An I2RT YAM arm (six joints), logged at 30 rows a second.
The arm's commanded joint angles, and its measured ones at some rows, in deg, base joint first. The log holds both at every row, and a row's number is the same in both.
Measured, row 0:
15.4, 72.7, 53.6, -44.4, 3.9, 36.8
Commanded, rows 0 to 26:
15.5, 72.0, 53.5, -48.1, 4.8, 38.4
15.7, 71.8, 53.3, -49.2, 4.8, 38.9
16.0, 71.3, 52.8, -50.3, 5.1, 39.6
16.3, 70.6, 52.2, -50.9, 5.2, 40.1
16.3, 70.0, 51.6, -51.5, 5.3, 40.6
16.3, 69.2, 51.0, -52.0, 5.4, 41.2
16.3, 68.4, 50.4, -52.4, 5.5, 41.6
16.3, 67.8, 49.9, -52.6, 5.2, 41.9
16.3, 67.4, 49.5, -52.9, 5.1, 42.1
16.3, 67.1, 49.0, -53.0, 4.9, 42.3
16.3, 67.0, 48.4, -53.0, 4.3, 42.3
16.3, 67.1, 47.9, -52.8, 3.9, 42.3
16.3, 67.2, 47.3, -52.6, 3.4, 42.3
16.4, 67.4, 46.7, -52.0, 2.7, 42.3
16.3, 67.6, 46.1, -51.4, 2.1, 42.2
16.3, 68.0, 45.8, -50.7, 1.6, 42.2
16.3, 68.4, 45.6, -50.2, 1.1, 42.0
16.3, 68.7, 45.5, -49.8, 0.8, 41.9
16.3, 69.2, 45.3, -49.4, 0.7, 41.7
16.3, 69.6, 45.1, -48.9, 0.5, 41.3
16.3, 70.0, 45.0, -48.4, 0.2, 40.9
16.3, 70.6, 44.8, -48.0, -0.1, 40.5
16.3, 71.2, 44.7, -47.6, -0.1, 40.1
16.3, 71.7, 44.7, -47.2, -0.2, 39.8
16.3, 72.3, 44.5, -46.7, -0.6, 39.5
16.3, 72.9, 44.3, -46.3, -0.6, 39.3
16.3, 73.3, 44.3, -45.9, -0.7, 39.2
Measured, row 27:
16.3, 72.2, 44.6, -49.3, 0.5, 40.0
